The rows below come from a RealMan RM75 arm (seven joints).
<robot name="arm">
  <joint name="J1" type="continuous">
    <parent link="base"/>
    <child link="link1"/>
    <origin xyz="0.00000 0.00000 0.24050" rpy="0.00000 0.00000 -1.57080"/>
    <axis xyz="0 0 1"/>
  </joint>
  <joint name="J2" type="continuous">
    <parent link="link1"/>
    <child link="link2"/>
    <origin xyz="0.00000 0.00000 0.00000" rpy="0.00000 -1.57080 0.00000"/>
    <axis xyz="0 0 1"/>
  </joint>
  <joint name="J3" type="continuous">
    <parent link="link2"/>
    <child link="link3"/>
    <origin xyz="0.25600 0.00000 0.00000" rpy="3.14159 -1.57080 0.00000"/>
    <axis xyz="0 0 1"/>
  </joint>
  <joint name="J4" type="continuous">
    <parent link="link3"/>
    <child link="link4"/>
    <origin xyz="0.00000 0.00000 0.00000" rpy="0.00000 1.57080 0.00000"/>
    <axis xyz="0 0 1"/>
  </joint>
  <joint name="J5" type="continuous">
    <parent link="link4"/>
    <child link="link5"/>
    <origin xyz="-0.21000 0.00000 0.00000" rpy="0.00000 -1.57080 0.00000"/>
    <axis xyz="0 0 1"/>
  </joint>
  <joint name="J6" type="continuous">
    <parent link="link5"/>
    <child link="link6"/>
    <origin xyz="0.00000 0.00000 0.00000" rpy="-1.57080 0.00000 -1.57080"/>
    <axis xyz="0 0 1"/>
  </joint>
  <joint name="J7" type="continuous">
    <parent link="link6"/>
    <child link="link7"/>
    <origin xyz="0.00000 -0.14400 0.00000" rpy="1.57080 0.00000 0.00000"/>
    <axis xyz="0 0 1"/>
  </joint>
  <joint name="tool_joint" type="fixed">
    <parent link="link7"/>
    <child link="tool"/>
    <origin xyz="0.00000 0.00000 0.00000" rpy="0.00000 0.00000 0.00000"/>
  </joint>
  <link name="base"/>
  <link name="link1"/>
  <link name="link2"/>
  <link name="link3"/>
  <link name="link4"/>
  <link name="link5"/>
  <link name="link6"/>
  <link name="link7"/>
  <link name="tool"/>
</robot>
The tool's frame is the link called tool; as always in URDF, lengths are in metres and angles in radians. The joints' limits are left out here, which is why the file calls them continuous.
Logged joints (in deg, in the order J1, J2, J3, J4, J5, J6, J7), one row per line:
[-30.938, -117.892, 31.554, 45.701, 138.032, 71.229, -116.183]
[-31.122, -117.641, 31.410, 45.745, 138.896, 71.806, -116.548]
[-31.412, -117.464, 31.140, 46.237, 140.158, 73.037, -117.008]
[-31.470, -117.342, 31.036, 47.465, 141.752, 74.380, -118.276]
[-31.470, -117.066, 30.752, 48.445, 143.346, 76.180, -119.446]
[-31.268, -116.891, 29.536, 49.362, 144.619, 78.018, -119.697]
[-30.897, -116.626, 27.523, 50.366, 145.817, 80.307, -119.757]
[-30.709, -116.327, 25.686, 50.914, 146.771, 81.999, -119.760]
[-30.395, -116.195, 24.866, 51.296, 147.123, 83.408, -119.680]
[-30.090, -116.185, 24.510, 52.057, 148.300, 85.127, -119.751]
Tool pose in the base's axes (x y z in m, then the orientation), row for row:
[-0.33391, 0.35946, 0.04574, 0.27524, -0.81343, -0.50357, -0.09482]
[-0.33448, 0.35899, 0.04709, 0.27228, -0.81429, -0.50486, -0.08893]
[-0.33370, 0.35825, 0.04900, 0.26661, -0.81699, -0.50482, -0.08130]
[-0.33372, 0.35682, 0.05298, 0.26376, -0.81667, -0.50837, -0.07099]
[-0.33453, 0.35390, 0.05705, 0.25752, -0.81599, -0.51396, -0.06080]
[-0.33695, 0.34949, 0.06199, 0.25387, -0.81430, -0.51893, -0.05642]
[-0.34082, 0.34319, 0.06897, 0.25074, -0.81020, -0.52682, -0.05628]
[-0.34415, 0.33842, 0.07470, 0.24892, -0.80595, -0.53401, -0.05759]
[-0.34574, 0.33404, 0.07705, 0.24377, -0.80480, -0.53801, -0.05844]
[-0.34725, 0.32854, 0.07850, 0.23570, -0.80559, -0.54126, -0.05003]
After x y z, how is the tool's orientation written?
As a quaternion, w x y z.
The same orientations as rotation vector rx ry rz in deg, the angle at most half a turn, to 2 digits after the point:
[-125.26, -77.55, -14.60]
[-125.59, -77.86, -13.72]
[-126.37, -78.08, -12.57]
[-126.50, -78.75, -11.00]
[-126.80, -79.87, -9.45]
[-126.78, -80.79, -8.78]
[-126.34, -82.15, -8.78]
[-125.80, -83.35, -8.99]
[-125.95, -84.20, -9.15]
[-126.61, -85.07, -7.86]

